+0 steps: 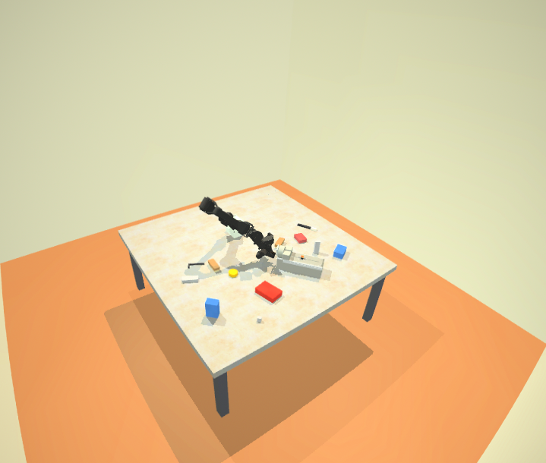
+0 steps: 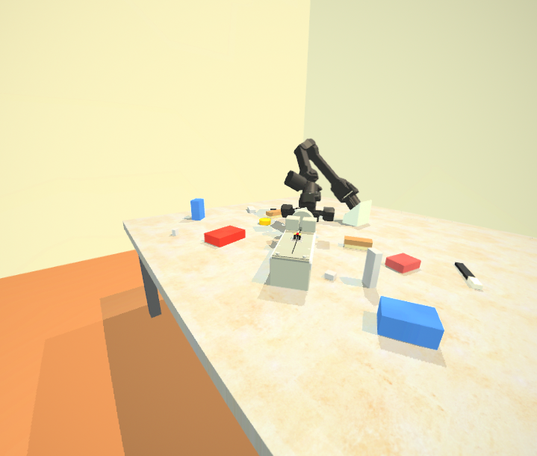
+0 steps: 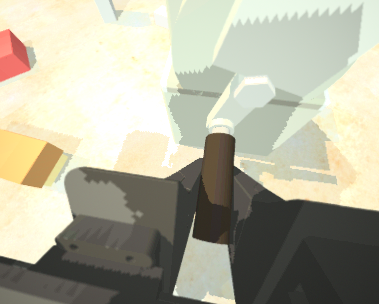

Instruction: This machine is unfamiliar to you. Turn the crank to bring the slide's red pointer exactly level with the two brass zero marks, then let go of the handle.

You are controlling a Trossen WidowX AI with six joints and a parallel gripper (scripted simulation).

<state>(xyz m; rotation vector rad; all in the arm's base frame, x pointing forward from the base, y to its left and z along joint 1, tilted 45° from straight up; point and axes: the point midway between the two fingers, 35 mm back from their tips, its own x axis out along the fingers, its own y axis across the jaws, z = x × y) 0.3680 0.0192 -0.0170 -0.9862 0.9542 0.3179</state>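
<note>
The crank lies 40 mm above my gripper tip. The rest, counted from my gripper tip: brown crank handle 30 mm above, 10 mm to the right, 10 mm behind; then red pointer 130 mm ahead, 90 mm to the left, 50 mm above; then yellow disc 260 mm to the right, 30 mm behind, 20 mm below.
</note>
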